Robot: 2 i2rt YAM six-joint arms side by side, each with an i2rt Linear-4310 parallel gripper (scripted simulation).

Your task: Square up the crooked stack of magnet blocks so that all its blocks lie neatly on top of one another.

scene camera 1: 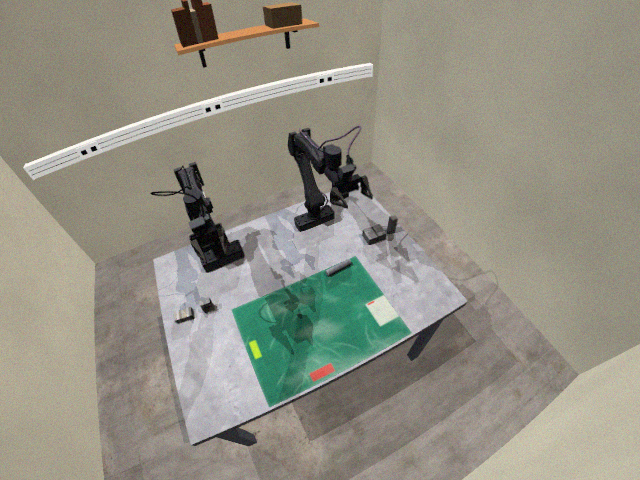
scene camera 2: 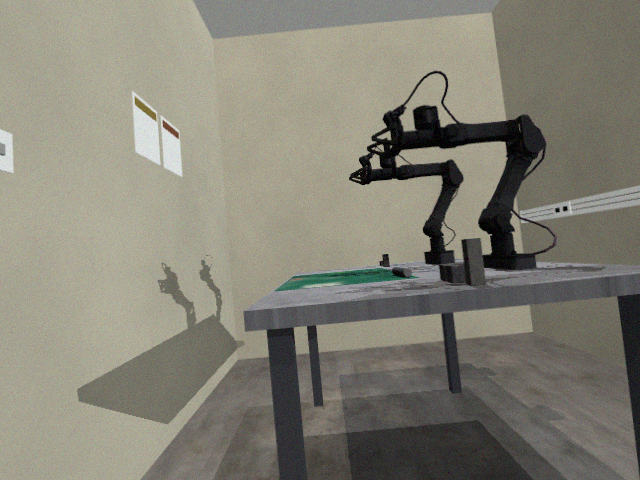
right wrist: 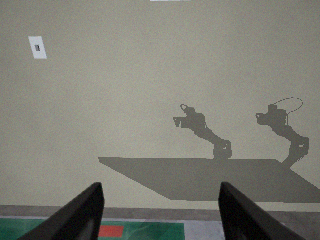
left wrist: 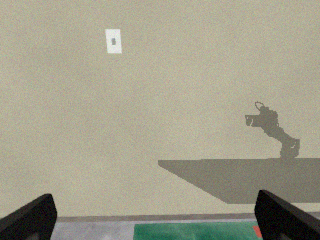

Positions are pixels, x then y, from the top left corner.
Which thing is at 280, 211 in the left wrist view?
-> My left gripper.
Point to a green mat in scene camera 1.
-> At 296, 337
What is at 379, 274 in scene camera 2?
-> A green mat.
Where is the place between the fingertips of my right gripper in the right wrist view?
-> At 161, 191
